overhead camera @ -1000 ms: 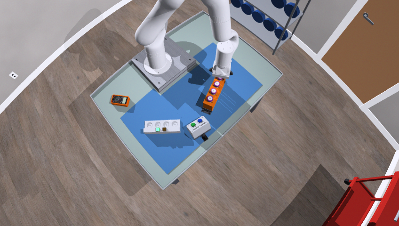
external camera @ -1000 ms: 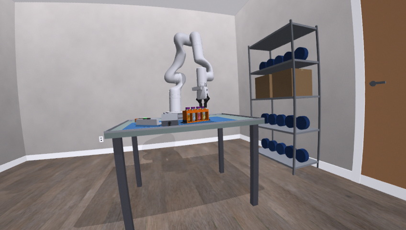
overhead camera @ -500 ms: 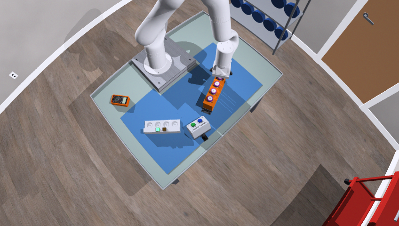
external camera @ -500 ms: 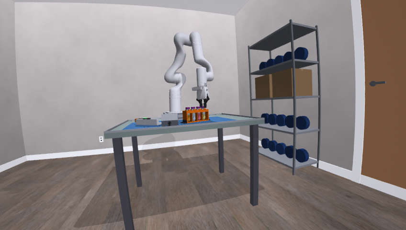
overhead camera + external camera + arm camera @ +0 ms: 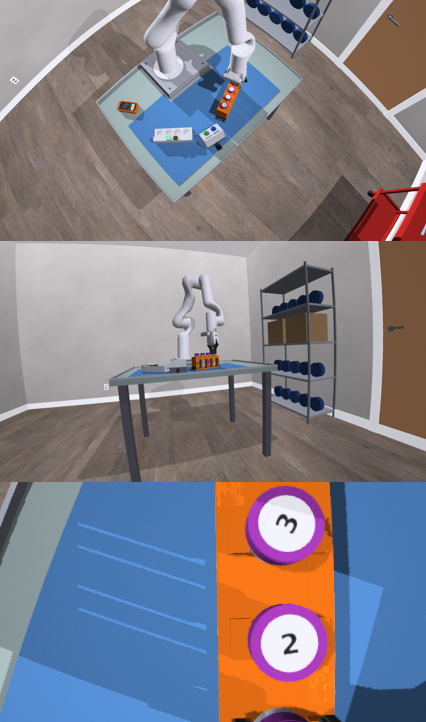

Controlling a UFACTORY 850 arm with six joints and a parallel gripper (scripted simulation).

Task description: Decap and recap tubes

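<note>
My hand is 320 mm to the left of the green ready key, 60 mm above it and 40 mm short of it. From my hand the other things lie so: blue cycle key: 280 mm to the right, 60 mm below, 50 mm ahead; grey key housing: 300 mm to the right, 70 mm below, 60 mm ahead.
</note>
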